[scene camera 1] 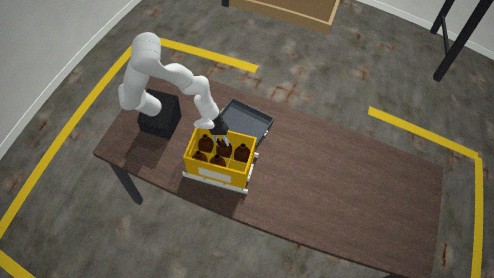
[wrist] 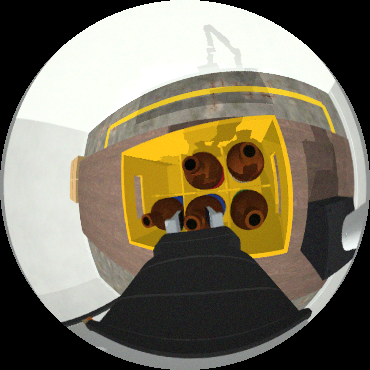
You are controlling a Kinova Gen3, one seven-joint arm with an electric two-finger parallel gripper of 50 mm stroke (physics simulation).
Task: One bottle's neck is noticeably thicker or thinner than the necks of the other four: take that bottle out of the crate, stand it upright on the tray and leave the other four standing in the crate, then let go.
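Places are measured from the arm's base along level axes (x ahead, y left, z up), in millimetres.
Where they show: gripper, fingertip midpoint: (scene camera 1: pixel 223 144) (wrist: pixel 194 215); arm's base, origin of the base link: (scene camera 1: pixel 152 107).
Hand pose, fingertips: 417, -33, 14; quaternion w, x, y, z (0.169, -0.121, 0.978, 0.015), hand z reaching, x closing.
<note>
Things, the pixels of their top centre, and the offset from my fingertips, as dx, dy, dz. "spot": a spot on its surface instead. Level surfaces: height alone.
- yellow crate, middle of its top: (wrist: pixel 187 193) (scene camera 1: pixel 220 147) +2, -34, +28
- middle bottle, middle of its top: (wrist: pixel 191 223) (scene camera 1: pixel 224 140) -2, +9, +16
- dark grey tray, surface spot: (scene camera 1: pixel 245 122) spot: -4, +244, -142
- white rail, middle of its top: (scene camera 1: pixel 214 181) +21, -132, -117
- brown table, its level: dz -147
A yellow crate (scene camera 1: pixel 239 177) (wrist: pixel 287 200) holds five upright brown bottles. My gripper (scene camera 1: pixel 222 142) (wrist: pixel 194 215) points down into it and is shut on the neck of the middle bottle (scene camera 1: pixel 224 151) (wrist: pixel 204 205) of the back row. That bottle stands in its compartment. Beside it in the back row stand one bottle (scene camera 1: pixel 242 154) (wrist: pixel 167 212) and another bottle (scene camera 1: pixel 205 144) (wrist: pixel 245 202). In the front row are a bottle (scene camera 1: pixel 199 159) (wrist: pixel 248 165) and a bottle (scene camera 1: pixel 218 162) (wrist: pixel 205 175). A dark grey tray (scene camera 1: pixel 245 122) lies behind the crate; it does not show in the wrist view.
The crate's walls and dividers surround the fingers closely. A white rail (scene camera 1: pixel 215 184) runs along the crate's foot on the brown table (scene camera 1: pixel 325 190). The arm's black base block (scene camera 1: pixel 161 117) (wrist: pixel 327 230) stands at the table's left end in the scene view.
</note>
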